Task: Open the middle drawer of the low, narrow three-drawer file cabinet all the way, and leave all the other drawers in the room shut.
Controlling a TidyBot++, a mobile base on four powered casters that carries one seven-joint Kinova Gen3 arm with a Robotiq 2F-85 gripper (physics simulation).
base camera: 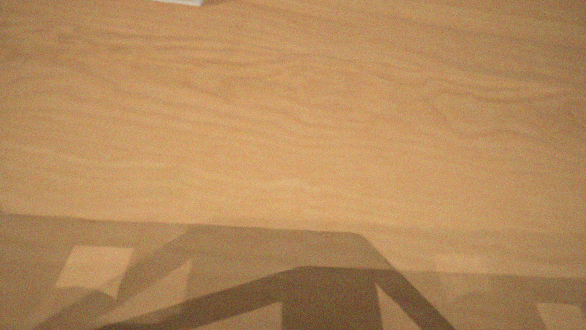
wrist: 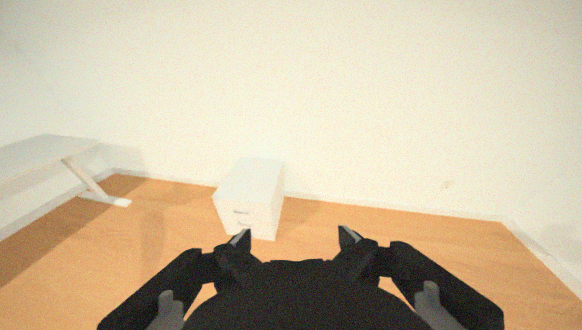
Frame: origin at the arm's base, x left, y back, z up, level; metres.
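Seen in the pictures: gripper, fingertip midpoint: (wrist: 294, 237).
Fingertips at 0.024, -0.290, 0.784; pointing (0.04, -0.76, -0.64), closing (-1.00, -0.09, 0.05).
Observation:
A point is followed by its place in that frame, as x, y, z.
The low white file cabinet (wrist: 250, 187) {0.368, -1.014, 0.124} stands against the far wall, a little left of centre in the wrist view. Its front faces toward me, turned slightly left, and two small grey handles show on it. The lower part of the front is partly hidden behind the left fingertip. No drawer stands out from it. In the base camera view, the lower edge of a white object (base camera: 182, 2) {0.233, -0.890, -0.391} shows at the top; I cannot tell for sure that it is the cabinet. My gripper (wrist: 294, 237) {0.023, -0.290, 0.784} is open and empty, in the air, well short of the cabinet.
A white table (wrist: 40, 152) {2.068, -1.042, 0.324} with a slanting leg (wrist: 85, 177) {2.155, -1.179, -0.058} and a flat foot (wrist: 107, 200) stands at the left. Walls run behind the cabinet and along the left and right sides. Shadows fall across the wooden floor (base camera: 300, 125) {-0.047, -0.498, -0.396} (wrist: 375, 225) {-0.773, -1.113, -0.396}.

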